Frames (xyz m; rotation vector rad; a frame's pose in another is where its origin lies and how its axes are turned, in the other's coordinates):
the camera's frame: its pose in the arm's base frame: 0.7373 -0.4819 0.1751 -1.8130 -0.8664 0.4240
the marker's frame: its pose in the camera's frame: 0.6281 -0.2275 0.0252 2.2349 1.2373 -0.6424
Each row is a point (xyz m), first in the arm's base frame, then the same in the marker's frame.
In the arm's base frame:
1: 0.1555 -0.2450 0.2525
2: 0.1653 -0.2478 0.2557
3: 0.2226 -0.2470 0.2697
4: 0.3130 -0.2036 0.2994
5: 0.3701 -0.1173 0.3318
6: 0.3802 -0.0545 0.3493
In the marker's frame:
1: -0.7541 -0.5878 -0.1613
2: -0.7452 -0.5859 -0.1557
3: -0.6951 -0.5624 -0.1353
4: -0.6259 -0.4861 -0.1170
5: -0.5969 -0.3818 -0.1225
6: -0.6037 -0.3177 -0.1365

